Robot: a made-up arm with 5 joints.
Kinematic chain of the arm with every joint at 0, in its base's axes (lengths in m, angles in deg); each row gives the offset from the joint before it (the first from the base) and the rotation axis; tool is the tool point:
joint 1: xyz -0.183 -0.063 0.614 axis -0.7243 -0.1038 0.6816
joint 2: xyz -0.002 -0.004 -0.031 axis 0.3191 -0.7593 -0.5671
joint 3: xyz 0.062 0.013 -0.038 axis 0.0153 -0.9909 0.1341
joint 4: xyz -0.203 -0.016 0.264 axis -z
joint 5: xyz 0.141 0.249 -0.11 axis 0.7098 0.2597 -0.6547
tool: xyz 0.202 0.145 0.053
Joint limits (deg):
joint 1: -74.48..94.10
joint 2: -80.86..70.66
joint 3: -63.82..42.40
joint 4: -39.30..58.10
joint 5: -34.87..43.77
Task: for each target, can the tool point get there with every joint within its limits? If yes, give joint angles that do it. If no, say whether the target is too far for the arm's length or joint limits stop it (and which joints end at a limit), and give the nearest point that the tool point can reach.
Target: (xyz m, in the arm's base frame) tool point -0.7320 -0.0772 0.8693
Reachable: no: joint limits stop it (at a limit: joint 2, joint 4, joint 5) | nearest point -0.7447 -0.0545 0.7818 | short by 0.091 m
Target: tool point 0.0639 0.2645 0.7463
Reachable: yes | joints -14.24 -20.89 14.20 15.71 -11.77
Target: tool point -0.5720 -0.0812 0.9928
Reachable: no: joint limits stop it (at a limit: joint 1, joint 2, joint 3) | nearest point -0.4039 -0.0291 0.8756 | short by 0.211 m
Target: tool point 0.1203 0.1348 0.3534
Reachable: yes | joints 50.65 -19.90 -35.03 33.55 13.66
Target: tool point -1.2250 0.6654 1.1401
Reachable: no: too far | nearest point -0.6292 0.2606 0.8333 | short by 0.783 m
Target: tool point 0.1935 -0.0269 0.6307
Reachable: yes | joints -7.35 -38.89 11.19 50.18 25.65
